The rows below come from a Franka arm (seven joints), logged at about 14 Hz.
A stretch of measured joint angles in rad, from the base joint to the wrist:
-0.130 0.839 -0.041 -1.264 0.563 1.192 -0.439
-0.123 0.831 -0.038 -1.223 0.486 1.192 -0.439
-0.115 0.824 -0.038 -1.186 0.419 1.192 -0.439
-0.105 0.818 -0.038 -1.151 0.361 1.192 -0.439
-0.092 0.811 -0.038 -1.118 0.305 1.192 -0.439
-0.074 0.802 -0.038 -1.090 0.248 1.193 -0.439
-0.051 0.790 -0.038 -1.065 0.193 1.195 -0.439
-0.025 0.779 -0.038 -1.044 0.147 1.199 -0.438
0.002 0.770 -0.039 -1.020 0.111 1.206 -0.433
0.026 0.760 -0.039 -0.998 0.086 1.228 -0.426
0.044 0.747 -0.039 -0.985 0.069 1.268 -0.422
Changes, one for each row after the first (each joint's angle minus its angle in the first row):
0.007 -0.008 0.003 0.041 -0.077 0.000 0.000
0.015 -0.015 0.003 0.078 -0.144 0.000 0.000
0.025 -0.021 0.003 0.113 -0.202 0.000 0.000
0.038 -0.028 0.003 0.146 -0.258 0.000 0.000
0.056 -0.037 0.003 0.174 -0.315 0.001 0.000
0.079 -0.049 0.003 0.199 -0.370 0.003 0.000
0.105 -0.060 0.003 0.220 -0.416 0.007 0.001
0.132 -0.069 0.002 0.244 -0.452 0.014 0.006
0.156 -0.079 0.002 0.266 -0.477 0.036 0.013
0.174 -0.092 0.002 0.279 -0.494 0.076 0.017

